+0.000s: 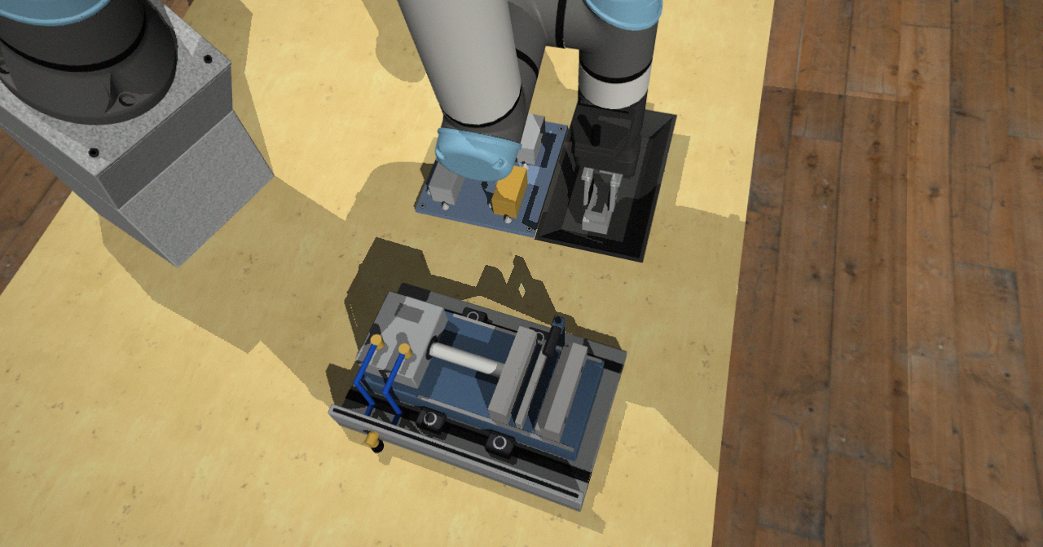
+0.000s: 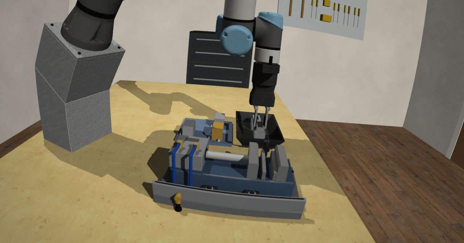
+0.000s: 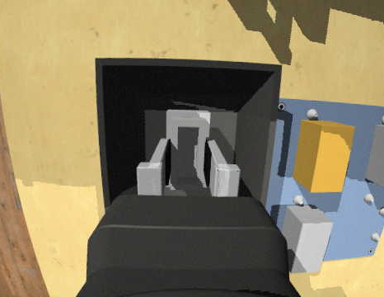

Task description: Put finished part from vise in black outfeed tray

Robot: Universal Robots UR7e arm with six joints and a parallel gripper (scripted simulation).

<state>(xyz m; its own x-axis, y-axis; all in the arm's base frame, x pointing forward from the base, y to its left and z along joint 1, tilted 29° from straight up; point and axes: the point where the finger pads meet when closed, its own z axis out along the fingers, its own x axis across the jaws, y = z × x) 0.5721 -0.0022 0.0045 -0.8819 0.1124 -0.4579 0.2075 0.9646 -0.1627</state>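
Right now the yellow block is 12 cm behind my hand, 3 cm to the left of it and 4 cm below it. The rest, counted from my hand: white rod 15 cm behind, 23 cm to the right, 1 cm above; blue fixture plate 15 cm behind, 9 cm to the left, 7 cm below; vise 14 cm behind, 23 cm to the right, 3 cm below.
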